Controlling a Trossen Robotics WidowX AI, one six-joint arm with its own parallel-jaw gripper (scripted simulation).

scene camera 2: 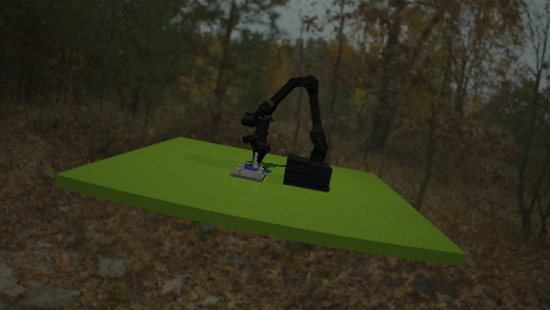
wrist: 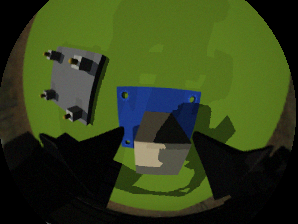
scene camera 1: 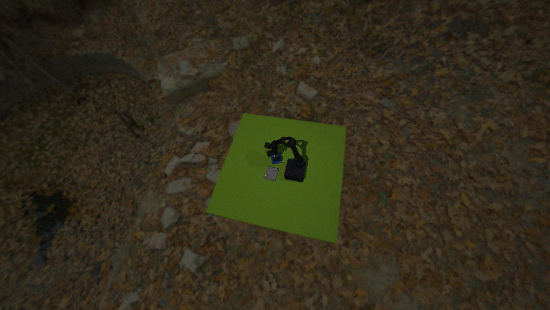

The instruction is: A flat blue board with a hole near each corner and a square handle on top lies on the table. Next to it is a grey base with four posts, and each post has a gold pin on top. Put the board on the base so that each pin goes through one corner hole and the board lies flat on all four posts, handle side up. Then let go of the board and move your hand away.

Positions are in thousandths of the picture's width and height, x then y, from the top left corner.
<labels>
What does my gripper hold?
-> Nothing.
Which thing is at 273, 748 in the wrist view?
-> My gripper.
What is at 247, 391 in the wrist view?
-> A grey base.
</labels>
